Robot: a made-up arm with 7 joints.
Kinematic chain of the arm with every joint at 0, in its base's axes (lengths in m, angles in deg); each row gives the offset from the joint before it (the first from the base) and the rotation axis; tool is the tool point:
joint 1: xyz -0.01 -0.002 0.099 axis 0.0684 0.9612 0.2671
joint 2: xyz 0.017 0.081 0 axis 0.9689 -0.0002 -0.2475
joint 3: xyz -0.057 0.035 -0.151 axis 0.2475 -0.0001 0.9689
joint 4: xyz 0.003 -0.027 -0.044 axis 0.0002 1 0
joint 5: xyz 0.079 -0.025 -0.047 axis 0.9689 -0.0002 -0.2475
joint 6: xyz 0.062 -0.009 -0.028 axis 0.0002 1 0
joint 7: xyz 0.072 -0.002 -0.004 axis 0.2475 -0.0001 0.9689
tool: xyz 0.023 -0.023 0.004
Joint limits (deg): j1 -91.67..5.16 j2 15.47..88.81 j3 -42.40..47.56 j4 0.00..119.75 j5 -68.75..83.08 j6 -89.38..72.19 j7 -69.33..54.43
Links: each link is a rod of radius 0.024 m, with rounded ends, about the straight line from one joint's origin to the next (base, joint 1, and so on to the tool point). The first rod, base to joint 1, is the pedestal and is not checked.
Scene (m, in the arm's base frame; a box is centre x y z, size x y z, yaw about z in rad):
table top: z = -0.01
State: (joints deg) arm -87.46 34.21 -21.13 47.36 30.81 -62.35 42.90
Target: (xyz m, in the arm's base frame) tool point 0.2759 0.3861 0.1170
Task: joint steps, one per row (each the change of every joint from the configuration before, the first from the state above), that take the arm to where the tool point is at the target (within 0.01 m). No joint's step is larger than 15 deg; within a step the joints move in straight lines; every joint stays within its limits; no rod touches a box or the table.
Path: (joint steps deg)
1: 3.11 12.13 -0.69 6.65 0.65 3.66 -0.11
2: 3.10 12.12 -0.70 6.65 0.65 3.65 -0.10
3: 3.11 12.13 -0.69 6.65 0.65 3.66 -0.11
4: 3.11 12.13 -0.69 6.66 0.65 3.65 -0.10

